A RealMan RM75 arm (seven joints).
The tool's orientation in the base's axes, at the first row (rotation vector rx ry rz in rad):
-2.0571 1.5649 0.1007
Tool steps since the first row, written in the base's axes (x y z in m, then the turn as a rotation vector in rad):
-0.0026 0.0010 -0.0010 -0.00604 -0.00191 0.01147
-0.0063 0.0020 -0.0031 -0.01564 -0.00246 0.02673
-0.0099 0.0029 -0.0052 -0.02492 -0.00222 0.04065
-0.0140 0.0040 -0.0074 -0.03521 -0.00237 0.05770
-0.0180 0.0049 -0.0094 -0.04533 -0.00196 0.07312
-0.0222 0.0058 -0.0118 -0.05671 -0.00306 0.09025
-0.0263 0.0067 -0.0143 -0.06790 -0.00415 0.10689
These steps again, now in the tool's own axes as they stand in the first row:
-0.0013 0.0026 0.0006 -0.00459 0.00152 -0.01218
-0.0026 0.0066 0.0019 -0.01292 0.00463 -0.02787
-0.0037 0.0105 0.0032 -0.02133 0.00781 -0.04198
-0.0052 0.0148 0.0045 -0.03091 0.01081 -0.05918
-0.0065 0.0191 0.0055 -0.04030 0.01416 -0.07470
-0.0077 0.0236 0.0069 -0.04943 0.01828 -0.09270
-0.0089 0.0282 0.0083 -0.05832 0.02241 -0.11022

